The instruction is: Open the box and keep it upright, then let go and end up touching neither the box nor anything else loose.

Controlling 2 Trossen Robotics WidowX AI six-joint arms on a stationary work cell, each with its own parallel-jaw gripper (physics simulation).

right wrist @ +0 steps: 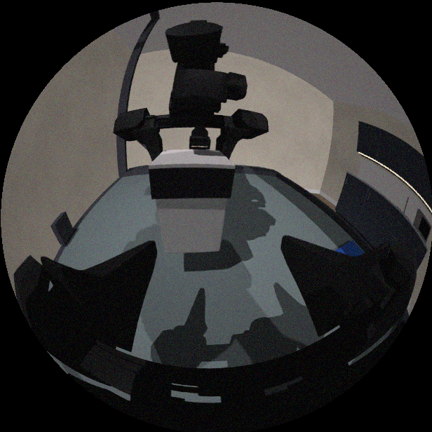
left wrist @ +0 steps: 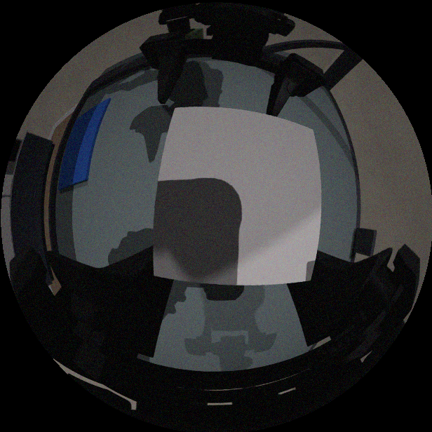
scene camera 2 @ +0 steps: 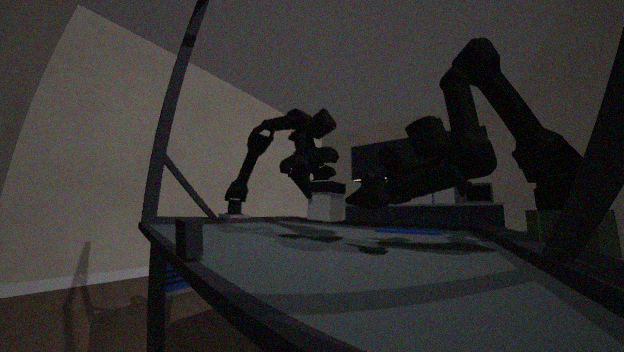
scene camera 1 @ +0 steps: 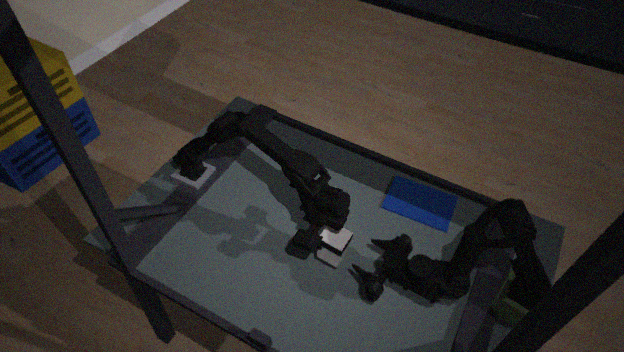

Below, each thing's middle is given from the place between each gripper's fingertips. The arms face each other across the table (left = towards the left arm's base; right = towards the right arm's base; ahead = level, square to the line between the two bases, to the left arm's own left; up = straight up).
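Scene:
Measured from my right hand, the flat blue panel (scene camera 1: 418, 202) is 320 mm ahead, 90 mm to the right and 100 mm below. From my right hand I also find the green block (scene camera 1: 502, 303) 410 mm to the right, 90 mm ahead and 50 mm below, while the small dark block (scene camera 2: 189, 231) is 150 mm to the left of my right hand, 300 mm behind it and 70 mm below it.
Counted from my left hand, the flat blue panel is 200 mm to the right, 320 mm ahead and 100 mm below. The green block is 90 mm ahead of my left hand, 510 mm to the right of it and 60 mm below it. As for the small dark block, my left hand is 40 mm to the right of it, 290 mm past it and 70 mm above it.

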